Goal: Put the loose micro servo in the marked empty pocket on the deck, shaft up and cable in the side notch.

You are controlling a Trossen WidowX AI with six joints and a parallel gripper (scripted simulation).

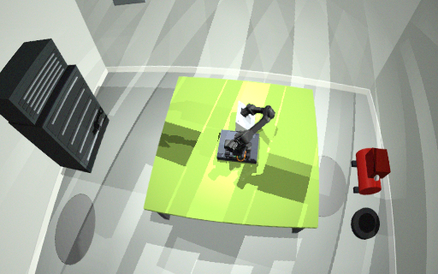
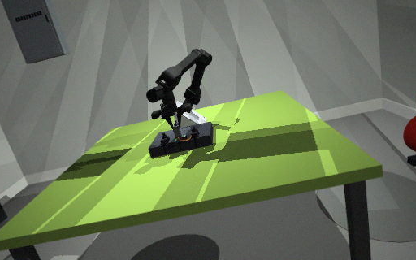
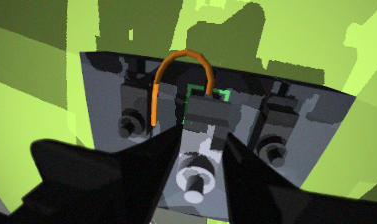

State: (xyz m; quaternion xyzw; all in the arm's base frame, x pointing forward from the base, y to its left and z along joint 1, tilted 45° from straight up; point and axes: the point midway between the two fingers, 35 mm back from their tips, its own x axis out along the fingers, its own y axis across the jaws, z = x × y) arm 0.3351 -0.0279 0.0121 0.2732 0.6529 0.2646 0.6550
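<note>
Now: the dark robot deck 120 mm behind my gripper tip and 80 mm below it.
</note>
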